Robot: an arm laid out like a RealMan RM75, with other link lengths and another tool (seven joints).
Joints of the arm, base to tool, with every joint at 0 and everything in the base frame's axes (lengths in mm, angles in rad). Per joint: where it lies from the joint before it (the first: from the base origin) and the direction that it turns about. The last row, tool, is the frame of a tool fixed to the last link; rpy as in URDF.
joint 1: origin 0 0 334.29 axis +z
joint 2: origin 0 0 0 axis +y
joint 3: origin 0 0 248.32 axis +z
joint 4: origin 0 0 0 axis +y
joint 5: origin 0 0 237.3 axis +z
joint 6: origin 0 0 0 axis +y
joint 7: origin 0 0 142.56 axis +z
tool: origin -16 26 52 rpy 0 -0.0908 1.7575
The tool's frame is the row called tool.
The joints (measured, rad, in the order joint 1, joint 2, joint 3, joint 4, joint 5, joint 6, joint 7), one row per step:
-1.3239, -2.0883, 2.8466, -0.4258, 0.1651, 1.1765, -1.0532
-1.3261, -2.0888, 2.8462, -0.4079, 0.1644, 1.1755, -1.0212
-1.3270, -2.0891, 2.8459, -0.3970, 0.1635, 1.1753, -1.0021
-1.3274, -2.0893, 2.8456, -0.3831, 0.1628, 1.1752, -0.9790
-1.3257, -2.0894, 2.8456, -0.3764, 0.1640, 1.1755, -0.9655
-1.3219, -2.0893, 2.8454, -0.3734, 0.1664, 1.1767, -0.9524
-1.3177, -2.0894, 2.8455, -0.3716, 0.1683, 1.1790, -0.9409
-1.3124, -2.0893, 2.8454, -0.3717, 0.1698, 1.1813, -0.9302
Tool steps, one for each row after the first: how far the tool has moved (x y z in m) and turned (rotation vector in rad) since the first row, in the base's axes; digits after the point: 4 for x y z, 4 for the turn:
0.0030, -0.0020, -0.0048, -0.0158, 0.0018, -0.0370
0.0048, -0.0034, -0.0077, -0.0255, 0.0019, -0.0587
0.0066, -0.0054, -0.0114, -0.0378, 0.0020, -0.0847
0.0064, -0.0067, -0.0131, -0.0446, 0.0039, -0.0979
0.0045, -0.0079, -0.0137, -0.0493, 0.0077, -0.1079
0.0024, -0.0092, -0.0143, -0.0539, 0.0108, -0.1158
-0.0003, -0.0103, -0.0142, -0.0566, 0.0139, -0.1211

